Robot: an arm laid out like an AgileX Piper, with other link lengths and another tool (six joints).
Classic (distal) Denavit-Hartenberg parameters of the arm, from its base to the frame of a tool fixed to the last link. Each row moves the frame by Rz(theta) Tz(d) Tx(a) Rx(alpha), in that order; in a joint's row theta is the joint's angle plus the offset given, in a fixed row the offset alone. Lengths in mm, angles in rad.
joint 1: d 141.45, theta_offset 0, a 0, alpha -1.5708
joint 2: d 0, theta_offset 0.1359, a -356.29, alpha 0
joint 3: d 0, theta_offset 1.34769, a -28.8, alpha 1.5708
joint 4: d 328.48, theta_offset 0, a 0, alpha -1.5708
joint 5: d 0, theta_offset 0, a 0, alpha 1.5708
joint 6: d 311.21, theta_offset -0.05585, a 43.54, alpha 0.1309
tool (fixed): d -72.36, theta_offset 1.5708, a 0, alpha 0
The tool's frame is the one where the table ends.
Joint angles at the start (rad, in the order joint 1, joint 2, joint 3, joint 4, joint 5, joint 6):
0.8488, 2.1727, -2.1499, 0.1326, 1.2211, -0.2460
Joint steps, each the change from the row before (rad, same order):
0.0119, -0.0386, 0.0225, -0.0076, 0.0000, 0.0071
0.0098, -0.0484, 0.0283, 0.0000, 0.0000, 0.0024
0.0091, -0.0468, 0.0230, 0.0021, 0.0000, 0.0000
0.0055, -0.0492, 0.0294, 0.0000, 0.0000, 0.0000
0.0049, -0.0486, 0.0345, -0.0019, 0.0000, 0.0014
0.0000, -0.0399, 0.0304, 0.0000, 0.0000, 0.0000
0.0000, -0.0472, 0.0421, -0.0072, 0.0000, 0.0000
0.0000, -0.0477, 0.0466, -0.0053, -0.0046, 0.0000
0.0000, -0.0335, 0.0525, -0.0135, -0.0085, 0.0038
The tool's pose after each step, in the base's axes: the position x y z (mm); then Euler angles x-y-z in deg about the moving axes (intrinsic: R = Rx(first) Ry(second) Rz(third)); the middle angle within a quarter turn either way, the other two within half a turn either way. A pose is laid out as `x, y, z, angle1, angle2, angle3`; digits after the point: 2 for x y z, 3 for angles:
380.16, 482.64, 234.51, -159.504, 17.434, -156.684
368.92, 478.81, 253.06, -158.392, 17.922, -157.374
358.09, 475.13, 272.19, -157.009, 18.443, -158.207
348.18, 468.17, 289.58, -155.938, 18.978, -158.816
338.13, 459.68, 303.88, -155.220, 19.405, -159.248
331.10, 451.00, 314.30, -154.746, 19.716, -159.402
323.36, 438.71, 323.36, -154.720, 20.198, -159.561
315.27, 426.67, 330.59, -154.611, 20.624, -159.679
310.12, 415.41, 327.53, -155.613, 20.876, -159.374

